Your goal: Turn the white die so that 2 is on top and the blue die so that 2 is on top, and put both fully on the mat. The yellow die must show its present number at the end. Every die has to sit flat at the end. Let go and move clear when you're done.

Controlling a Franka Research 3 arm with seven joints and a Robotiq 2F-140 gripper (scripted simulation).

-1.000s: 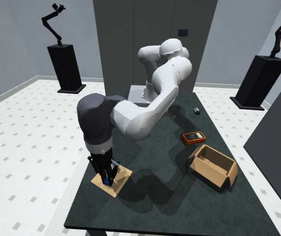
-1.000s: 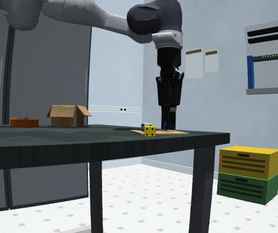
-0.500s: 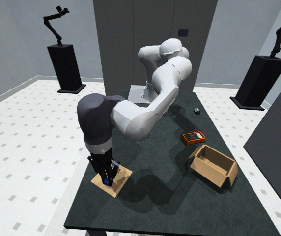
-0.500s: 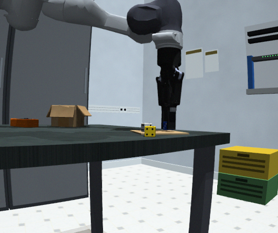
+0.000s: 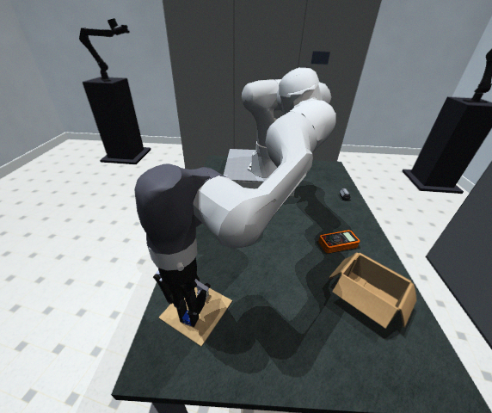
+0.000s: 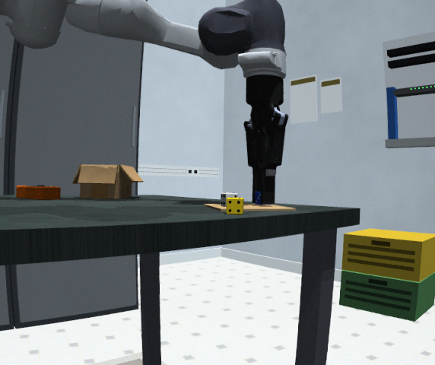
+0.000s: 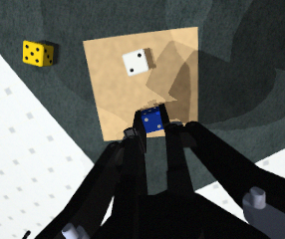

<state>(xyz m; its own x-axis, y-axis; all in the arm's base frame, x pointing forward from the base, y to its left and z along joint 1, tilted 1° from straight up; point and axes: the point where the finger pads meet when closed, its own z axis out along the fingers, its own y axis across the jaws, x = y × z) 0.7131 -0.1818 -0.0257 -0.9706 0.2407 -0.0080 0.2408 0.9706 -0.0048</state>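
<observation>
The blue die is 2 cm below my hand. Also, from my hand: tan mat (4 cm behind, 1 cm to the left, 4 cm below); yellow die (14 cm behind, 8 cm to the right, 3 cm below); white die (7 cm behind, 2 cm to the left, 3 cm below).
</observation>
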